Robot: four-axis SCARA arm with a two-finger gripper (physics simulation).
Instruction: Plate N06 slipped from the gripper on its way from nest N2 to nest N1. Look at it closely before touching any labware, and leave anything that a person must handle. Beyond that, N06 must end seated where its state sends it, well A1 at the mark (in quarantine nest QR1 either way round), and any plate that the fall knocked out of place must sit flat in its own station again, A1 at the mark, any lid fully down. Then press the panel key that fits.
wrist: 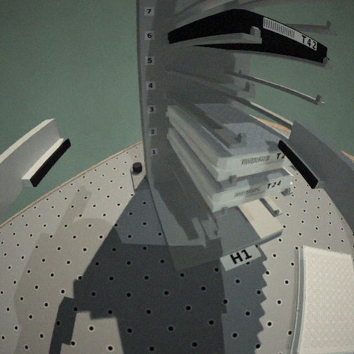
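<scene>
My gripper [173, 125] is open, its two black-padded fingers wide apart at the left and right of the wrist view, with nothing between them. The label N06 cannot be read on any plate here. A pale plate [327, 300] with round wells lies at the lower right, partly cut off by the view's edge; no label of it shows. Nests N1, N2 and QR1 and the panel keys do not show.
Storage rack H1 [157, 122] stands mid-view, levels numbered 1 to 7. It holds black plate T42 [225, 22] near level 6 and, low down, pale plate T24 [230, 192] under another pale plate [227, 161] whose label the right finger partly hides. A black knob [137, 167] stands left of the rack.
</scene>
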